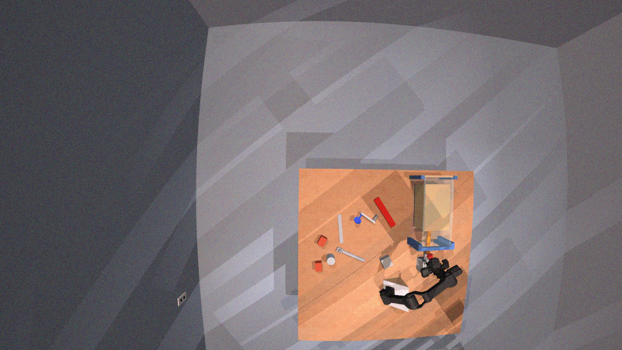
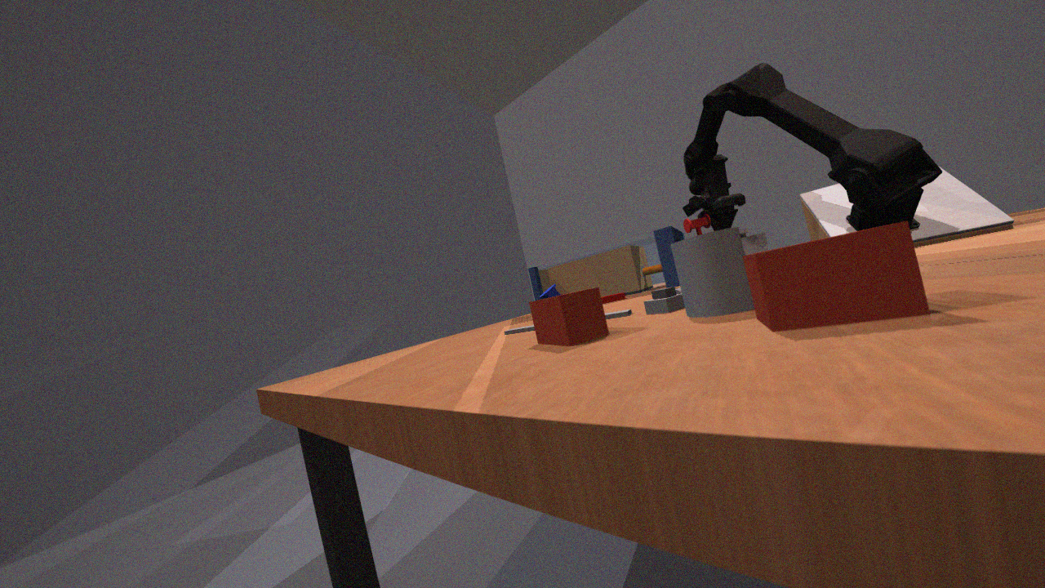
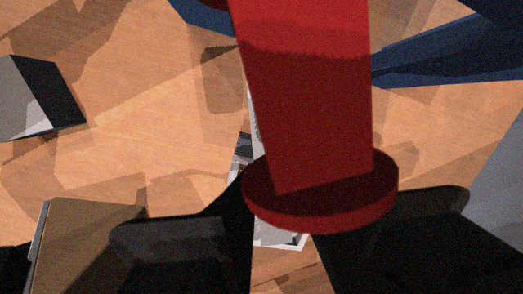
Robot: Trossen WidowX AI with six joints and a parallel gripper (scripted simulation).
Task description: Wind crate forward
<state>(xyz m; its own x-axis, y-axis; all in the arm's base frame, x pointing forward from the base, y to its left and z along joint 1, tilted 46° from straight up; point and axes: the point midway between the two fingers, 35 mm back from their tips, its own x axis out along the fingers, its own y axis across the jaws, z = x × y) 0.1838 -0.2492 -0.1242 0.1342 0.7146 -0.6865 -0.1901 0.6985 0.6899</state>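
Right now my gripper tip is 5 cm short of the red grip, 1 cm to the right of it and 5 cm below it. From my gripper tip the other things lie so: grey winch 6 cm behind, 2 cm to the right, 7 cm below; blue steel frame 11 cm ahead, 3 cm to the right, 1 cm above; red-knobbed crank 2 cm ahead, 2 cm above.
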